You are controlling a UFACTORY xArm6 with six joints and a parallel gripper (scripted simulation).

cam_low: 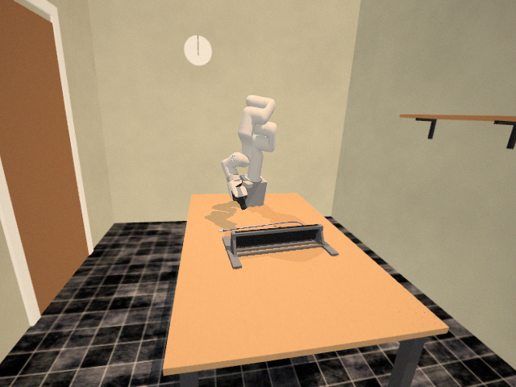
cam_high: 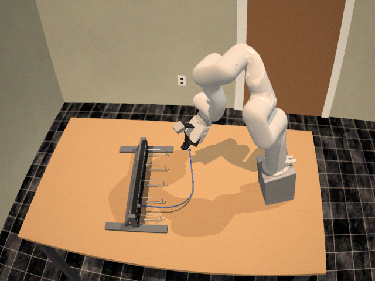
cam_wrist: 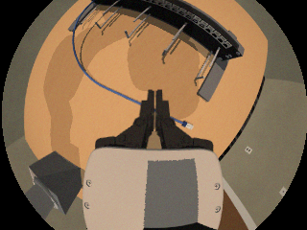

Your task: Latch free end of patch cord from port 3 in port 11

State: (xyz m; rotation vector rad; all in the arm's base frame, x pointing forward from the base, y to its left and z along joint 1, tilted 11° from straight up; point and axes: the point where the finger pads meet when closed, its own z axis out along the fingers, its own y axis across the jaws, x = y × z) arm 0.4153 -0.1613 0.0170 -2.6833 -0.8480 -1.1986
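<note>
Right now the plug is 140 mm below my hand and 120 mm to the right of it.
</note>
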